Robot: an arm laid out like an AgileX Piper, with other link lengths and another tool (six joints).
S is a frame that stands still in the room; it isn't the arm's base.
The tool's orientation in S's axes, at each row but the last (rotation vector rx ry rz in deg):
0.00 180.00 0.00
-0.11 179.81 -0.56
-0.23 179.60 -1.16
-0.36 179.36 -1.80
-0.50 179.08 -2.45
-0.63 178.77 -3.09
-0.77 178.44 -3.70
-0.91 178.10 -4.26
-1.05 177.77 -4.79
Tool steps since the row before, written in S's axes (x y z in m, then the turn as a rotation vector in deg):
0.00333 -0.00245 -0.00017 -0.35 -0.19 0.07
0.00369 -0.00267 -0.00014 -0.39 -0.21 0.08
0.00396 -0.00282 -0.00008 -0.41 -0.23 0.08
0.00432 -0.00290 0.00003 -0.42 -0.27 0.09
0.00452 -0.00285 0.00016 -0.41 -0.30 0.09
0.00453 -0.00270 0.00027 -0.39 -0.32 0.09
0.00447 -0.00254 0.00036 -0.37 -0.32 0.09
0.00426 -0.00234 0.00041 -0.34 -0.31 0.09
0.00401 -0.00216 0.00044 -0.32 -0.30 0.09
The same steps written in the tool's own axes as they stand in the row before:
-0.00333 -0.00245 0.00017 0.35 -0.19 -0.07
-0.00369 -0.00267 0.00017 0.39 -0.21 -0.08
-0.00395 -0.00283 0.00014 0.41 -0.23 -0.08
-0.00431 -0.00292 0.00008 0.42 -0.27 -0.09
-0.00451 -0.00288 -0.00001 0.41 -0.30 -0.09
-0.00451 -0.00274 -0.00008 0.39 -0.32 -0.09
-0.00445 -0.00259 -0.00014 0.37 -0.32 -0.09
-0.00424 -0.00240 -0.00016 0.34 -0.31 -0.09
-0.00400 -0.00222 -0.00017 0.32 -0.30 -0.09

